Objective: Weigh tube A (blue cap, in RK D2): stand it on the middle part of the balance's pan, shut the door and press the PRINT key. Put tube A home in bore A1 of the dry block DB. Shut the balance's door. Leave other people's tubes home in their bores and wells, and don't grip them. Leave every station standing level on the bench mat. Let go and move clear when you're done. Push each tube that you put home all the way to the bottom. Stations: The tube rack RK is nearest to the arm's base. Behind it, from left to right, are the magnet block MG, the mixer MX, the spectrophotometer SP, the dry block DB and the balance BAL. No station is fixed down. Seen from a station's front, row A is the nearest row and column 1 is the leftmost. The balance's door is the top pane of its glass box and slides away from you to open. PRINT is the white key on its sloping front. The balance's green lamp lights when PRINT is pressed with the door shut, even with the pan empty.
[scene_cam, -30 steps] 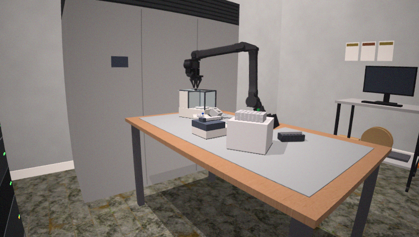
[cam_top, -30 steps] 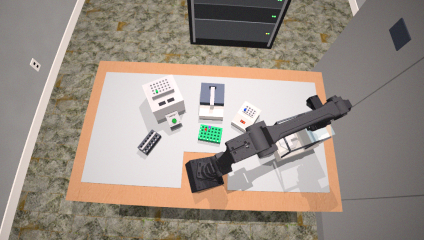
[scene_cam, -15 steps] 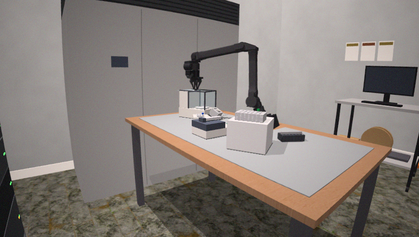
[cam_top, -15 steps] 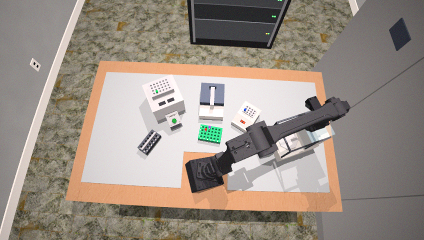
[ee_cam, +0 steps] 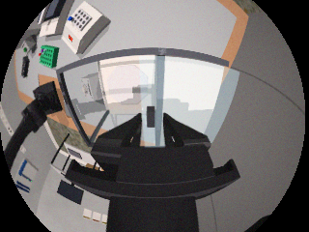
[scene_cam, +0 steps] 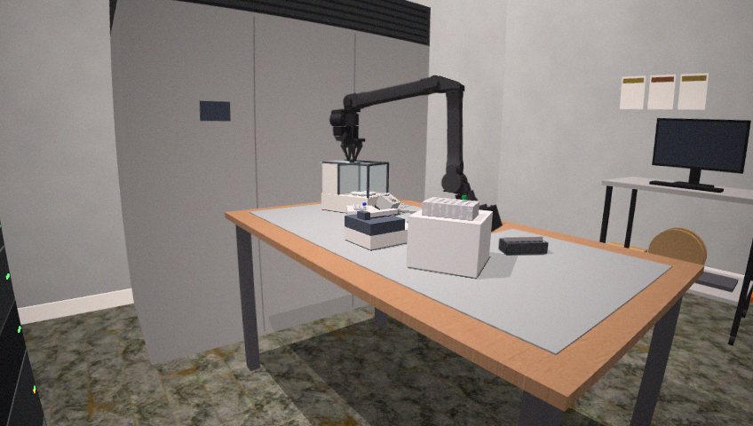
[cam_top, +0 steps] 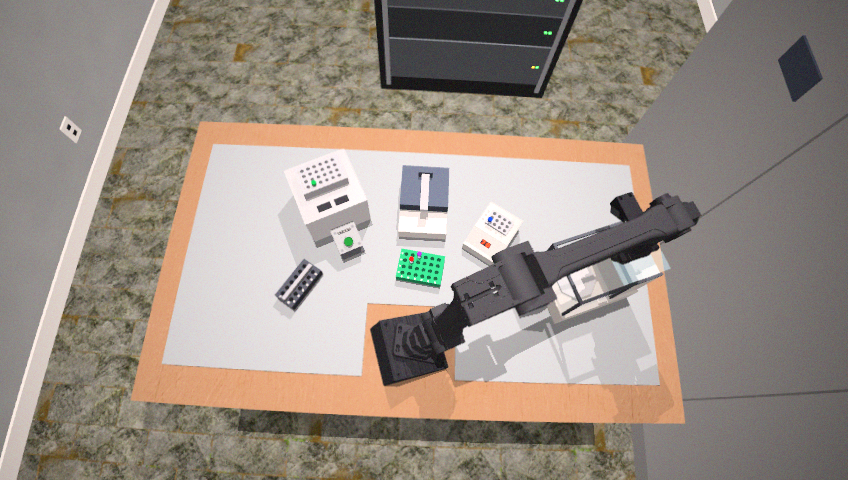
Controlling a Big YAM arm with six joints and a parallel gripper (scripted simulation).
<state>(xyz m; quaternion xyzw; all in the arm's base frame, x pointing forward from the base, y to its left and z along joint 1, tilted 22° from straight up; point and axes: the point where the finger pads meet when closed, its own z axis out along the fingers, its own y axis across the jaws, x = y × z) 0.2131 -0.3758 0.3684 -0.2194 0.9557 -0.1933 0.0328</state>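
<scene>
Now: hand 2 cm to the left of the balance door, 1 cm short of it and 1 cm above it. From my hand the other things lie so: green rack RK 49 cm to the left, 21 cm below, 2 cm behind; then white print key 19 cm to the left, 15 cm below, 9 cm behind; then dry block DB 29 cm to the left, 19 cm below, 10 cm ahead.
</scene>
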